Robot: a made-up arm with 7 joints.
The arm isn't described. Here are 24 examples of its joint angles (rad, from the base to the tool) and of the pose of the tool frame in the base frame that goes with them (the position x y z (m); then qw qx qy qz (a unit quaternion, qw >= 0)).
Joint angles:
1: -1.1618 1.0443 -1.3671 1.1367 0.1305 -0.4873 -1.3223
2: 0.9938 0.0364 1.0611 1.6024 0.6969 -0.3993 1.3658
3: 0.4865 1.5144 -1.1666 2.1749 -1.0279 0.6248 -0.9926
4: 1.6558 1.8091 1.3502 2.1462 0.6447 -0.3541 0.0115
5: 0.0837 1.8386 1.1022 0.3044 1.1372 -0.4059 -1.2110
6: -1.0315 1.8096 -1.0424 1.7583 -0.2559 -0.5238 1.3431
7: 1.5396 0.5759 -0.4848 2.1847 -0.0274 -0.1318 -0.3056
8: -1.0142 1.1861 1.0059 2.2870 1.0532 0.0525 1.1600
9: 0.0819 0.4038 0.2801 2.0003 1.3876 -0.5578 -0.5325
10: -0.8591 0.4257 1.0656 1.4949 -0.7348 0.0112 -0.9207
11: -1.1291 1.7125 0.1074 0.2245 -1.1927 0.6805 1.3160
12: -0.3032 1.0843 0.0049 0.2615 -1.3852 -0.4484 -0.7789
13: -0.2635 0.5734 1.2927 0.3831 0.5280 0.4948 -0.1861
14: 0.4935 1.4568 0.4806 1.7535 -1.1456 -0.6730 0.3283
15: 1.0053 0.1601 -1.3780 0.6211 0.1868 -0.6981 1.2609
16: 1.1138 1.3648 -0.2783 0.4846 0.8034 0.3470 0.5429
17: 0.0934 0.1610 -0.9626 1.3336 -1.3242 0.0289 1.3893
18: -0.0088 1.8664 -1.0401 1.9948 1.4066 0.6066 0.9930
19: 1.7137 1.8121 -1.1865 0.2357 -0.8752 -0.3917 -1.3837
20: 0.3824 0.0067 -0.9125 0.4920 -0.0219 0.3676 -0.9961
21: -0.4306 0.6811 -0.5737 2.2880 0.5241 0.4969 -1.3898
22: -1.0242 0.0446 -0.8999 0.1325 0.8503 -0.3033 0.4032
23: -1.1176 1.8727 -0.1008 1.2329 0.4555 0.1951 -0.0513
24: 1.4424 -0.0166 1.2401 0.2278 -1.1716 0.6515 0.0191
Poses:
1: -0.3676 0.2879 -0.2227 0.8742 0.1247 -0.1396 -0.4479
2: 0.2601 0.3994 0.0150 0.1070 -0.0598 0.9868 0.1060
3: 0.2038 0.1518 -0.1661 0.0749 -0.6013 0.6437 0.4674
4: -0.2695 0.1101 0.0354 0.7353 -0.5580 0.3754 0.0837
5: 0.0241 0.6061 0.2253 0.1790 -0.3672 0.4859 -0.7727
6: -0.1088 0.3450 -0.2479 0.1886 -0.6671 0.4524 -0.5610
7: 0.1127 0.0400 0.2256 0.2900 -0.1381 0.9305 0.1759
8: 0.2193 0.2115 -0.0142 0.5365 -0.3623 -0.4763 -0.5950
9: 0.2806 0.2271 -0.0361 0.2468 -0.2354 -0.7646 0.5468
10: 0.0110 0.4719 -0.1923 0.3707 0.8821 -0.2430 -0.1594
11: 0.1055 0.6476 -0.0276 0.3976 0.4261 0.8101 -0.0644
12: 0.0034 0.5892 -0.2632 0.4986 0.4382 -0.0938 -0.7420
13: -0.0671 0.4951 -0.3736 0.6444 0.2176 -0.0874 0.7278
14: 0.1847 0.3030 0.2395 0.0527 0.7722 -0.1588 -0.6130
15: 0.4497 0.0145 -0.2435 0.2831 -0.2881 -0.2462 -0.8811
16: 0.1919 0.6065 0.0637 0.6920 0.1449 -0.6766 0.2056
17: 0.2069 -0.0853 -0.3231 0.3462 -0.0498 0.0520 -0.9354
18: 0.1443 0.2832 -0.2104 0.8695 -0.4590 0.1280 -0.1304
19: -0.0653 0.6540 0.0186 0.0879 0.9649 -0.1496 -0.1970
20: 0.2752 0.0004 -0.4389 0.7284 0.4705 -0.4098 -0.2832
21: 0.1410 0.0284 -0.1732 0.8196 0.2922 -0.4907 0.0456
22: -0.4519 0.1068 -0.3054 0.9221 -0.2276 0.3071 0.0601
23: 0.1939 0.4441 -0.2362 0.7414 0.3528 0.0010 -0.5708
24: 0.5381 0.1740 -0.0461 0.9017 0.0106 -0.4210 0.0980
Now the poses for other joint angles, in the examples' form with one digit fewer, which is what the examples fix.
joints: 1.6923 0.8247 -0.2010 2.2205 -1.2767 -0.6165 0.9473
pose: 0.033 0.109 0.253 0.081 -0.910 0.207 0.350
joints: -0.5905 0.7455 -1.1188 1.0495 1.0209 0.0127 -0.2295
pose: -0.152 0.197 -0.443 0.992 -0.013 0.076 -0.104
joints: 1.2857 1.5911 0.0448 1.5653 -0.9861 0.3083 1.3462
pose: 0.071 0.347 0.309 0.659 0.702 -0.230 -0.141
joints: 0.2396 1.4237 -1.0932 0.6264 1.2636 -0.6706 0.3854
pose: 0.139 0.572 -0.207 0.810 0.240 -0.496 -0.200
